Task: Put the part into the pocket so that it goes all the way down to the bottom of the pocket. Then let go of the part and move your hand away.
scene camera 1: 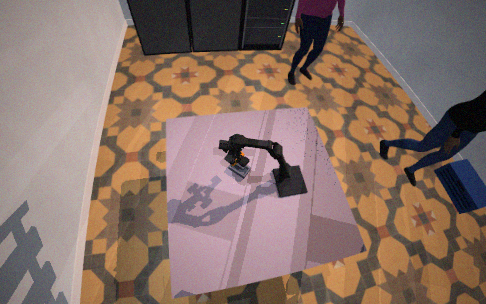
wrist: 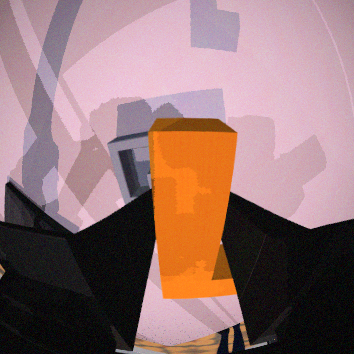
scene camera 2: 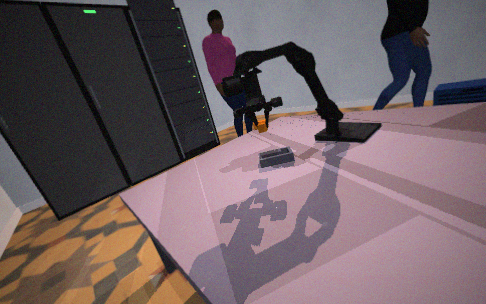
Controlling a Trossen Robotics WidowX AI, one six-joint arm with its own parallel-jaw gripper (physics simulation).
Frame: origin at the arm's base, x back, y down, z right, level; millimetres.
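Seen in the pictures: gripper, fingertip midpoint: (wrist: 186, 195) (scene camera 2: 263, 128); arm's base, origin of the base link: (scene camera 1: 283, 174) (scene camera 2: 332, 131).
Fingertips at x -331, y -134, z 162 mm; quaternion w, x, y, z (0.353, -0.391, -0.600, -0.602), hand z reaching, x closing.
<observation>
Offsets run from my fingertips to a thing's top centre. Level surfaces: height alone.
The orange part @[dy -26, dx +7, dz +20 mm] (scene camera 2: 261, 126) (wrist: 192, 200) is a long block held between the black fingers of my gripper (scene camera 2: 261, 121) (wrist: 186, 195). The gripper is shut on it. In scene camera 2 the part hangs in the air, above the table and apart from the grey block with the pocket @[dy +122, dx +39, dz -3 mm] (scene camera 1: 239, 173) (scene camera 2: 278, 161) (wrist: 118, 165). That block lies on the table with its rectangular opening facing up. In the wrist view the block shows to the left of the part and behind it, and its pocket is partly hidden by the part and the left finger. In scene camera 1 the arm mostly hides the part.
The pink table @[dy +158 mm] (scene camera 1: 260, 250) (scene camera 2: 390, 240) carries the arm's black base (scene camera 1: 292, 185) (scene camera 2: 362, 131), to the right of the block. Shadows of the arm fall across the table. Dark cabinets, two people and a blue crate (scene camera 1: 462, 185) (scene camera 2: 460, 94) stand beyond the table.
</observation>
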